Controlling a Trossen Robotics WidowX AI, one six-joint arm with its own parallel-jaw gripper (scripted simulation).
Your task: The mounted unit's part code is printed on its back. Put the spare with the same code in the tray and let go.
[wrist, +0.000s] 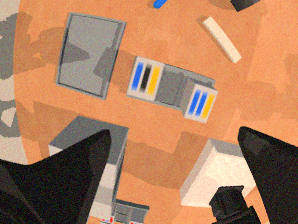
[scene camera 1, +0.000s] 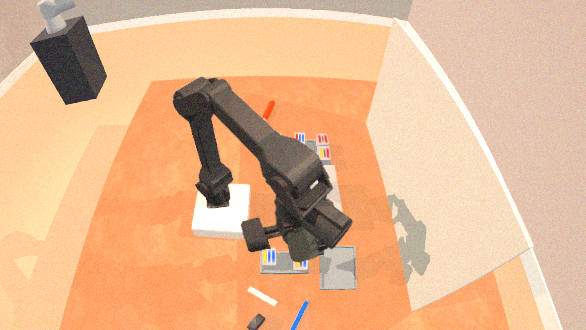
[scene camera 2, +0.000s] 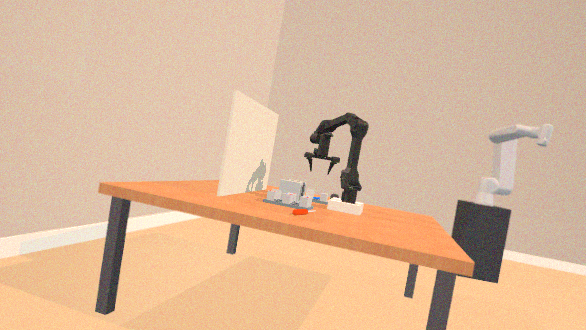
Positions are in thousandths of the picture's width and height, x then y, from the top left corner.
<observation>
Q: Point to a grey tray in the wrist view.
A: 304,203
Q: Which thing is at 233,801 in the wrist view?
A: The gripper.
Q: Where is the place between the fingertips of the gripper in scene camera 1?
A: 494,732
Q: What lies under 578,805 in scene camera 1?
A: A grey tray.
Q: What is the gripper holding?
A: Nothing.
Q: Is the gripper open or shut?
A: Open.
</observation>
